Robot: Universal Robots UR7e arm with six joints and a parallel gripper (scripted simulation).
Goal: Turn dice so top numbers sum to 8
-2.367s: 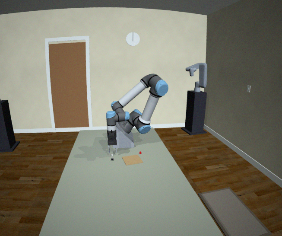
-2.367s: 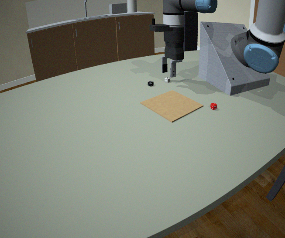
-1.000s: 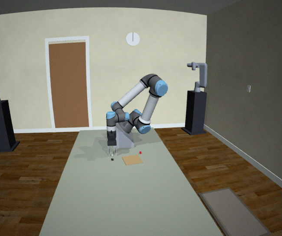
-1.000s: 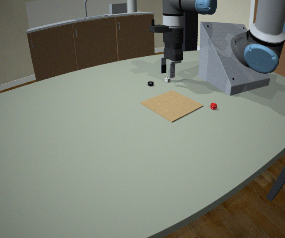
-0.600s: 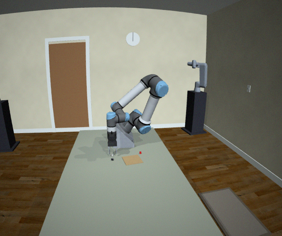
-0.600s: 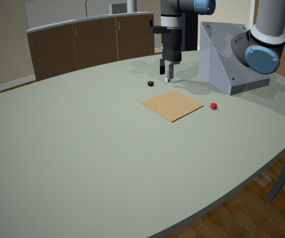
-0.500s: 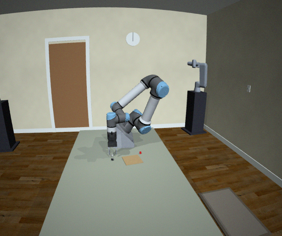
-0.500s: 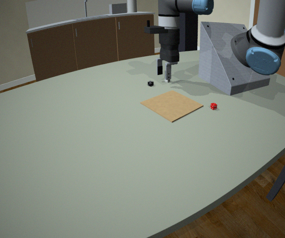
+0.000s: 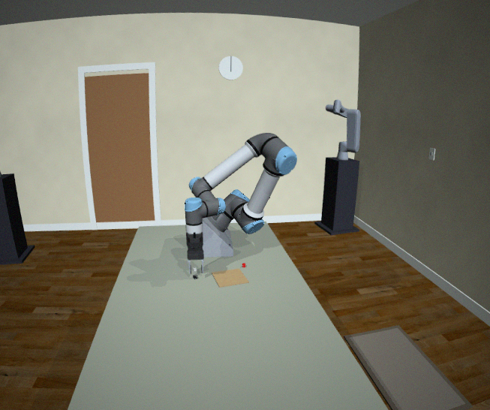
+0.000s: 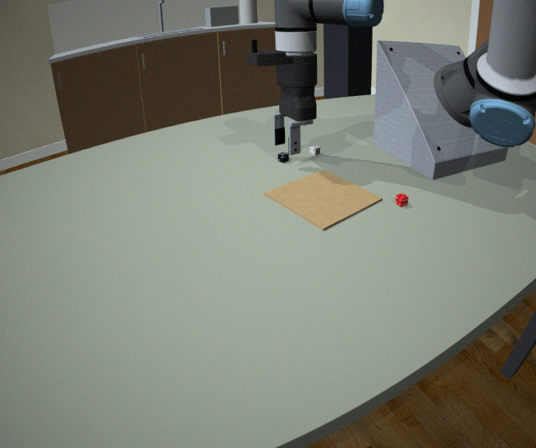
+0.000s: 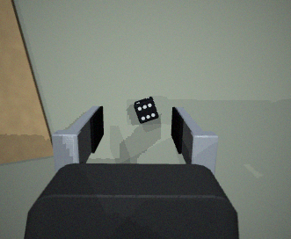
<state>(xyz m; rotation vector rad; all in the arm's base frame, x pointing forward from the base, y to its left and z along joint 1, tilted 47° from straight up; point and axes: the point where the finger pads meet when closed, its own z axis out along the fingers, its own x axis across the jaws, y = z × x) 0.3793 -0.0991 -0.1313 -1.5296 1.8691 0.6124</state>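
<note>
Right now the red die is 250 mm to the left of my hand, 50 mm behind it and 40 mm below it. Round my hand: tan mat (150 mm to the left, 40 mm below, 40 mm ahead); white die (70 mm behind, 40 mm below).
</note>
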